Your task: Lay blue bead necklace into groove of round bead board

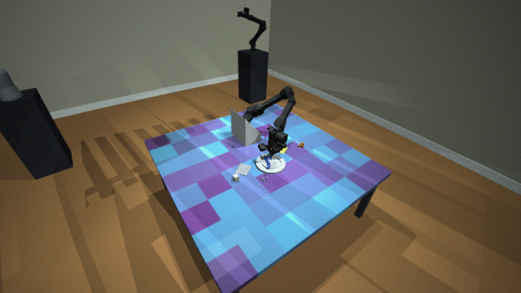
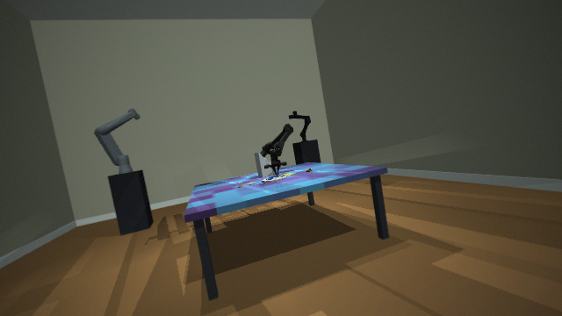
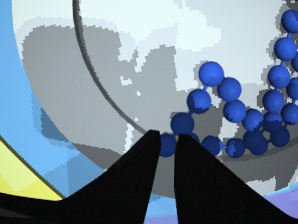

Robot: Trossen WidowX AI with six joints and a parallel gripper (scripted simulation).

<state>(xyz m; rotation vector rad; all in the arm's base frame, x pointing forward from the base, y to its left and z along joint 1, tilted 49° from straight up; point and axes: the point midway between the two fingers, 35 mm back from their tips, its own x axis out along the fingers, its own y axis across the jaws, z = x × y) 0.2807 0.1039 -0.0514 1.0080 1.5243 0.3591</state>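
My gripper tip is now 5 cm to the left of the round white bead board, 4 cm short of it and 1 cm above it. From my gripper tip the other things lie so: cream cube (32 cm to the right, 3 cm ahead); yellow patch (12 cm to the left, 5 cm behind, 2 cm below); flat grey square (23 cm to the right, 2 cm below, 2 cm behind).
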